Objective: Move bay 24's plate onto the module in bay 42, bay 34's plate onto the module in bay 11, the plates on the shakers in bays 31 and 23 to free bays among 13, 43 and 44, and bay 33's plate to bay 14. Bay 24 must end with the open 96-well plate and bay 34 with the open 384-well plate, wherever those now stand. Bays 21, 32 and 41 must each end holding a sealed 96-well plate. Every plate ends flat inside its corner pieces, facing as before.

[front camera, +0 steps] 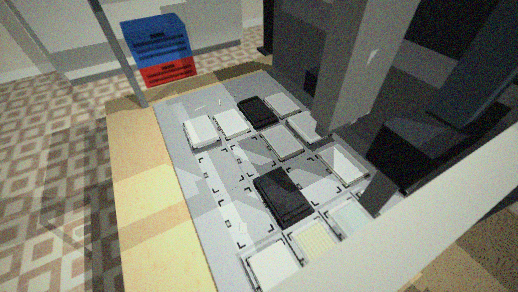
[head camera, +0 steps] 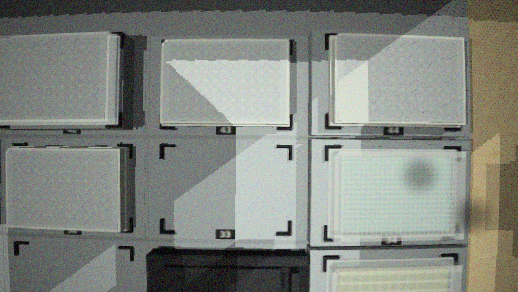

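Pixels of known places: gripper, between the fingertips: [front camera: 382, 197]; robot's base, origin of its link: [front camera: 185, 128].
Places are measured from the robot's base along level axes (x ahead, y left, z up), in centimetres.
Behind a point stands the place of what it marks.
Note:
My gripper [front camera: 374, 202] {z 16.0, x 55.6, y 25.7 cm} hangs low near bay 34; one dark jaw shows, the other is hidden, so its opening cannot be told. A pale blue-green fine-welled plate [front camera: 352, 215] {z 2.8, x 53.0, y 26.1 cm} [head camera: 390, 195] {z 2.8, x 54.6, y 25.8 cm} lies in bay 34. A yellow plate [front camera: 314, 241] {z 2.3, x 53.3, y 14.7 cm} [head camera: 395, 281] {z 2.8, x 55.3, y 17.7 cm} lies in bay 24. A white plate [front camera: 274, 267] {z 2.9, x 53.5, y 4.2 cm} lies in bay 14. Grey-topped plates stand at bay 42 [front camera: 306, 126] {z 3.3, x 23.2, y 35.1 cm} [head camera: 55, 80] {z 3.3, x 23.9, y 36.1 cm}, bay 43 [front camera: 342, 164] {z 1.5, x 39.9, y 35.8 cm} [head camera: 225, 95] {z 1.4, x 39.3, y 35.0 cm}, bay 44 [head camera: 400, 100] {z 2.9, x 55.4, y 34.4 cm} and bay 32 [front camera: 282, 141] {z 1.4, x 23.5, y 25.6 cm} [head camera: 62, 190] {z 1.4, x 23.0, y 25.6 cm}. Pale plates stand at bay 11 [front camera: 201, 130] {z 3.3, x 7.7, y 4.2 cm}, bay 21 [front camera: 231, 123] {z 1.4, x 7.5, y 14.8 cm} and bay 41 [front camera: 281, 104] {z 1.4, x 7.1, y 35.8 cm}.
Dark shakers without plates stand in bay 23 [front camera: 282, 197] {z 2.4, x 40.7, y 14.4 cm} [head camera: 225, 272] {z 2.4, x 39.6, y 18.4 cm} and bay 31 [front camera: 257, 111] {z 2.4, x 7.3, y 25.3 cm}. Bays 12, 13, 22 and 33 show bare corner pieces. A tall grey column [front camera: 345, 65] {z 38.9, x 45.0, y 18.1 cm} rises behind the plates. A blue and red box [front camera: 160, 47] stands beyond the deck.

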